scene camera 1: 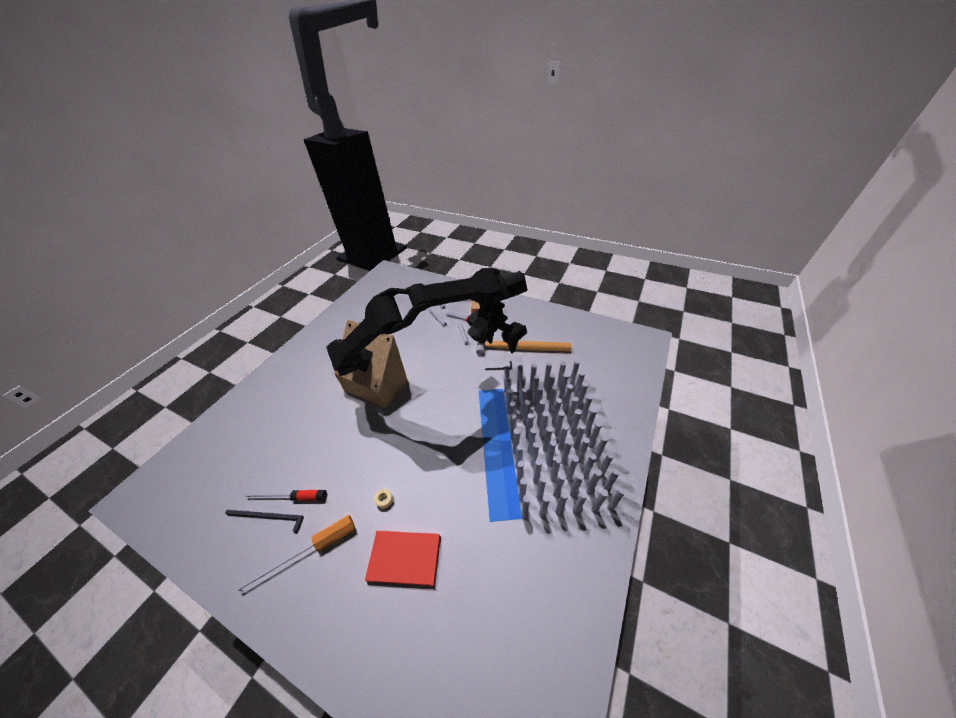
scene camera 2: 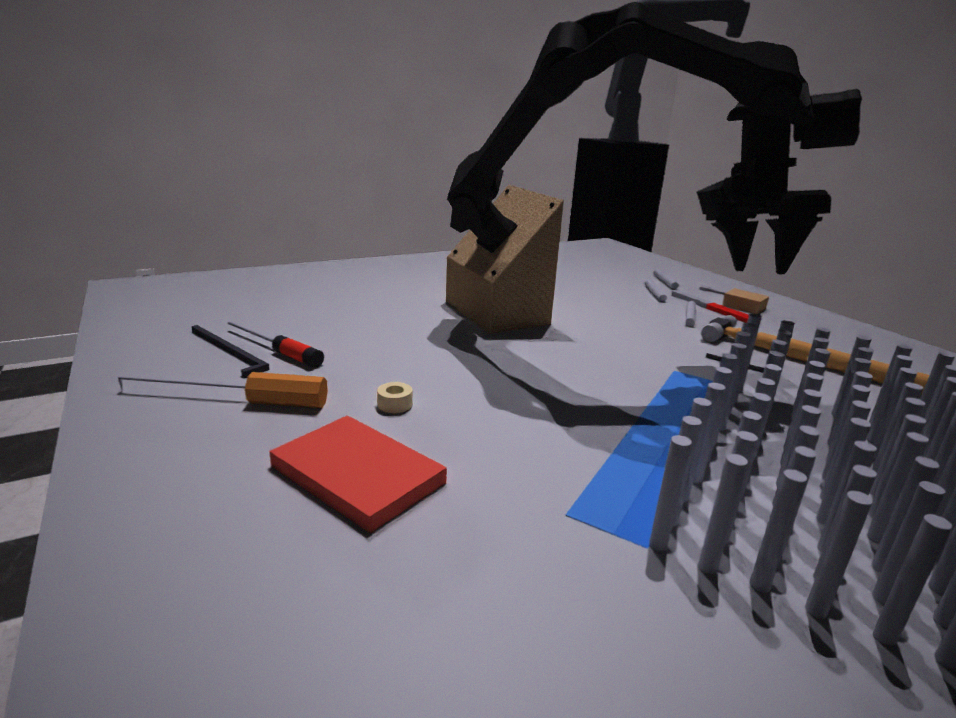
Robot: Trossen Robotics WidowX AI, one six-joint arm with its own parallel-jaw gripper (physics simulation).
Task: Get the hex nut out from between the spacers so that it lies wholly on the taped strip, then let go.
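Where they show: gripper, fingertip midpoint: (scene camera 1: 501, 347) (scene camera 2: 759, 272); arm's base, link origin: (scene camera 1: 361, 358) (scene camera 2: 497, 234).
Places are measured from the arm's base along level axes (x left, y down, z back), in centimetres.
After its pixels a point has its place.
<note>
Many upright grey spacers (scene camera 1: 575, 374) (scene camera 2: 670, 494) stand in rows on the right part of the table. The blue taped strip (scene camera 1: 502, 494) {x -10.0, y 14.4, z -53.7 cm} (scene camera 2: 618, 486) {x -9.8, y 14.4, z -52.2 cm} lies flat along their left side, with the arm's shadow across it. My gripper (scene camera 1: 496, 343) {x 22.6, y -1.5, z -35.8 cm} (scene camera 2: 761, 271) {x 22.6, y -1.5, z -35.8 cm} points down, open and empty, high above the table near the far end of the strip and spacers. The hex nut cannot be made out in either view; the rows of spacers hide much of the table between them.
A hammer (scene camera 1: 533, 347) (scene camera 2: 826, 356) lies behind the spacers. A wooden block (scene camera 1: 394, 378) {x 2.3, y 7.0, z -9.0 cm} (scene camera 2: 525, 293) {x 1.5, y 8.0, z -9.0 cm} stands by the arm's base. A red block (scene camera 1: 403, 558) {x -34.6, y 12.5, z -41.4 cm} (scene camera 2: 357, 469) {x -34.6, y 12.6, z -42.9 cm}, a cream ring (scene camera 1: 384, 507) {x -28.0, y 13.5, z -29.5 cm} (scene camera 2: 394, 404) {x -27.2, y 13.2, z -30.1 cm} and an orange screwdriver (scene camera 1: 333, 533) {x -39.0, y 10.9, z -24.2 cm} (scene camera 2: 285, 390) {x -39.2, y 11.8, z -25.0 cm} lie left of the strip.
</note>
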